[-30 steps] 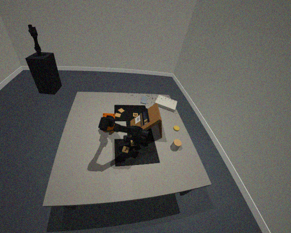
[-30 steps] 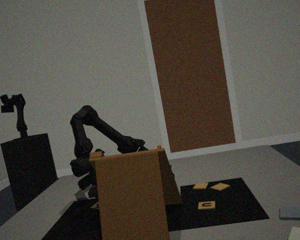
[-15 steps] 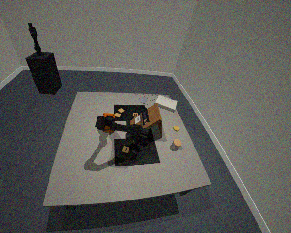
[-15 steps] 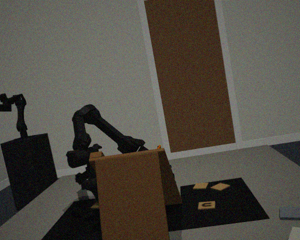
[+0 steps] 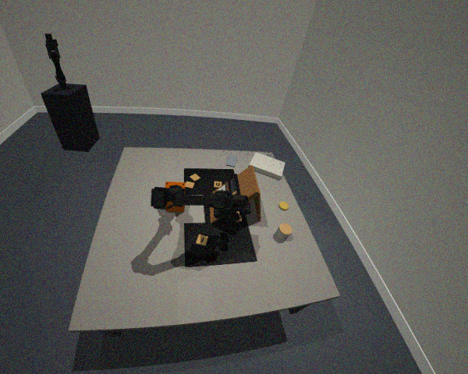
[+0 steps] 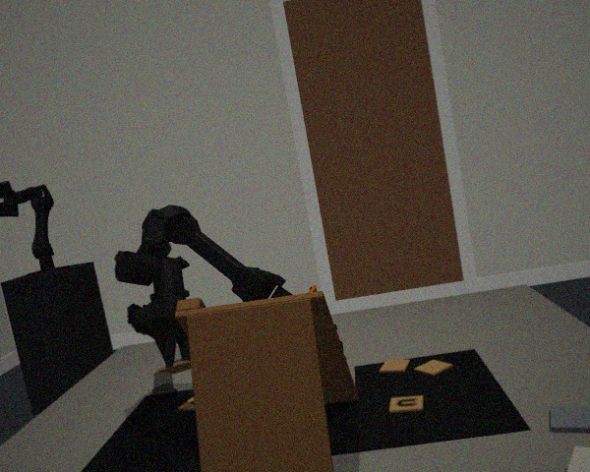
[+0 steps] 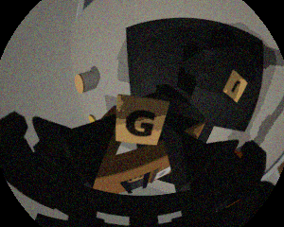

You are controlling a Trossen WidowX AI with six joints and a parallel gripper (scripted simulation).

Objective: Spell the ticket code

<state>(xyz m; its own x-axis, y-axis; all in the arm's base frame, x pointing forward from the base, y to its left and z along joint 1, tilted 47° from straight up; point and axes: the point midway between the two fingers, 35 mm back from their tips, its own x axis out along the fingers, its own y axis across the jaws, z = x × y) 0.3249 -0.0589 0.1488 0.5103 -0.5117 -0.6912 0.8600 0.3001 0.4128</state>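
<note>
The white ticket lies 24 cm to the left of my gripper tip, 7 cm behind it and 6 cm below it. The rest, counted from my gripper tip: yellow disc (38 cm ahead, 24 cm to the left, 14 cm below); then black mat (17 cm to the left, 15 cm below, 14 cm behind); then grey-blue card (69 cm to the left, 14 cm below, 2 cm ahead).
</note>
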